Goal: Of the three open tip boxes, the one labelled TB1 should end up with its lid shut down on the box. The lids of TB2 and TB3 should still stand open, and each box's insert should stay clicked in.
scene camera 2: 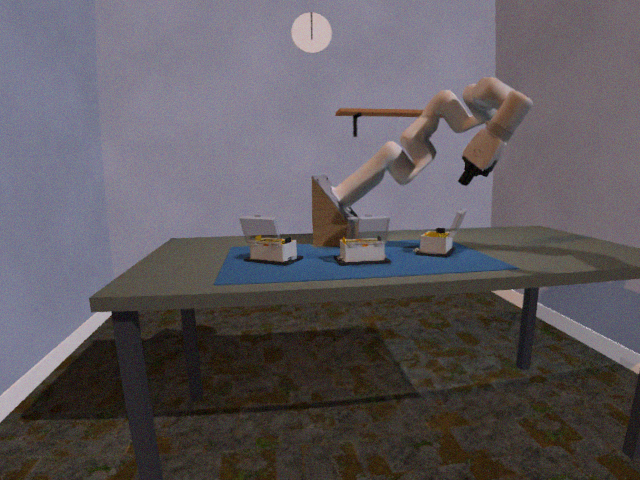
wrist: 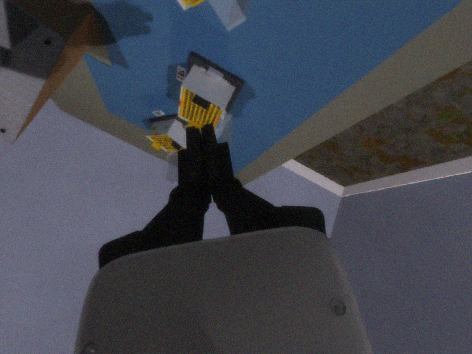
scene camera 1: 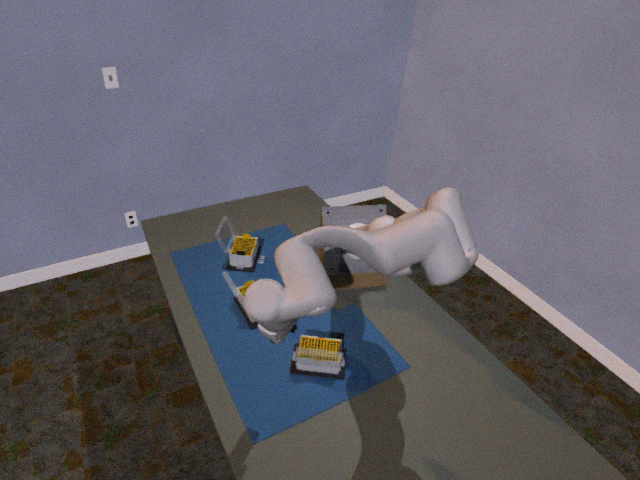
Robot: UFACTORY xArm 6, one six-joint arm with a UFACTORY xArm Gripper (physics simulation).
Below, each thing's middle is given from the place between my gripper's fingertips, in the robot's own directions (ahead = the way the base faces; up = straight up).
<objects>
Now: hand 4 cm short of the yellow insert (wrist: 199, 111), 31 cm to the left of it and 17 cm above it.
</objects>
